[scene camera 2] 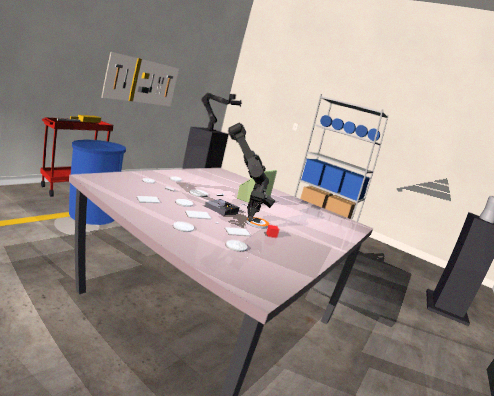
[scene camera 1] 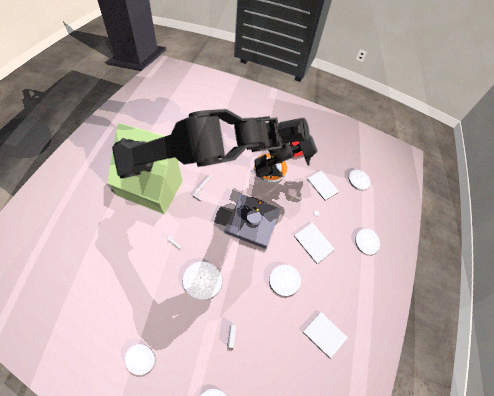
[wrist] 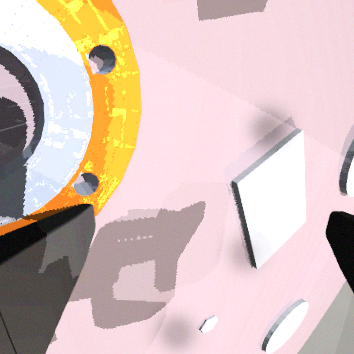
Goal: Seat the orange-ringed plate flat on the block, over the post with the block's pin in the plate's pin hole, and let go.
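Seen in the pictures: gripper, between the fingertips: [scene camera 2: 250, 218] [scene camera 1: 295, 170] [wrist: 213, 219]; arm's base, origin of its link: [scene camera 1: 143, 157].
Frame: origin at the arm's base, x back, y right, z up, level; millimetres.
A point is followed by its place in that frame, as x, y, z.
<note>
The orange-ringed plate [scene camera 1: 284, 170] @[-359, -208, -138] [scene camera 2: 261, 226] @[-347, -244, -141] [wrist: 120, 100] @[-353, -227, -138] lies on the table, apart from the block. In the wrist view its white middle, wide centre hole and two small ring holes show at the left. The dark block [scene camera 1: 264, 234] @[-365, 32, -126] [scene camera 2: 218, 206] @[-369, -10, -126] bears a round post [scene camera 1: 254, 216] @[-323, -2, -110]; small orange and yellow marks show beside the post, but the pin is too small to tell. My gripper [scene camera 1: 289, 162] @[-391, -202, -111] [scene camera 2: 260, 210] [wrist: 213, 219] @[-391, -202, -111] is open and empty. One finger is over the plate's edge, the other off to its side. The block does not show in the wrist view.
A red cube [scene camera 1: 297, 149] [scene camera 2: 272, 231] @[-396, -322, -123] is beyond the plate, partly behind the gripper in scene camera 1. A green angular block [scene camera 1: 142, 192] @[-19, 67, -67] [scene camera 2: 245, 192] @[-74, 24, -99] stands near the arm's base. Several flat white discs and rectangles, such as one tile [scene camera 1: 323, 185] @[-495, -208, -145] [wrist: 277, 197] @[-487, -216, -145], lie around the dark block.
</note>
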